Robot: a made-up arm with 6 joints.
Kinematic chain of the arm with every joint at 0, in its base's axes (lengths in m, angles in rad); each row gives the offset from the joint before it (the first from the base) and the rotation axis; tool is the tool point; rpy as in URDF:
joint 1: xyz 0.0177 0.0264 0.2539 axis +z
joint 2: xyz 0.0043 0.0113 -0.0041 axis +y
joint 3: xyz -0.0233 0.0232 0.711 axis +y
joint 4: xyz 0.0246 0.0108 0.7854 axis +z
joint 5: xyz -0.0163 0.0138 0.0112 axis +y
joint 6: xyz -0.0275 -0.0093 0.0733 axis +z
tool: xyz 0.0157 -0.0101 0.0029 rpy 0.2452 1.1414 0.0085
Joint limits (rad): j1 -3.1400..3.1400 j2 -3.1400..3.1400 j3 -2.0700..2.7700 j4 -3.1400..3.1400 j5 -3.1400..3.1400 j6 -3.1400..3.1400
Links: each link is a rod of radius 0.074 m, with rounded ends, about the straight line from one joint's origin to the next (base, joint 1, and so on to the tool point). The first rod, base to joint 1, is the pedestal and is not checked.
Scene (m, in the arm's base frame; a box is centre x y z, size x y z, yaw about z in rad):
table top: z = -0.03
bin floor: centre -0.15 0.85 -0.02 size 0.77 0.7 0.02 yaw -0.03
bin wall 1: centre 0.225 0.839 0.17 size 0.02 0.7 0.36 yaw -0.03
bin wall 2: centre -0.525 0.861 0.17 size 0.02 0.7 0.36 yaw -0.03
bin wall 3: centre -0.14 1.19 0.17 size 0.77 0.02 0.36 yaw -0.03
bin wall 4: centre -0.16 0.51 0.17 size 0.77 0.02 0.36 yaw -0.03
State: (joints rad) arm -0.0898 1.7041 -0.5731 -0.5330 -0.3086 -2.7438
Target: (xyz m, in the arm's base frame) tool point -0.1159 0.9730 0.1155
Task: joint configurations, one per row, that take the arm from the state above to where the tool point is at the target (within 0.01 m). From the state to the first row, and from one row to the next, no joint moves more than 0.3 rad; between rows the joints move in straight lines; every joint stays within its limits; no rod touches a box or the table.
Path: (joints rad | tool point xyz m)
1: -0.2450 1.4105 -0.7278 -0.5344 -0.3075 -2.7440 | 1.2132 -0.1753 1.0770
2: -0.4002 1.1170 -0.8825 -0.5358 -0.3063 -2.7442 | 0.7822 -0.1946 1.4244
3: -0.5554 0.8234 -1.0372 -0.5372 -0.3052 -2.7444 | 0.3111 -0.0446 1.5771
4: -0.7106 0.5299 -1.1920 -0.5385 -0.3041 -2.7446 | -0.0844 0.2389 1.5237
5: -0.8658 0.2363 -1.3467 -0.5399 -0.3029 -2.7448 | -0.3233 0.5730 1.2886
6: -1.0210 -0.0573 -1.5014 -0.5413 -0.3018 -2.7450 | -0.3802 0.8567 0.9263
7: -1.1762 -0.3508 -1.6561 -0.5427 -0.3007 -2.7451 | -0.2870 1.0042 0.5097
8: -1.3314 -0.6444 -1.8108 -0.5441 -0.2995 -2.7453 | -0.1159 0.9730 0.1155

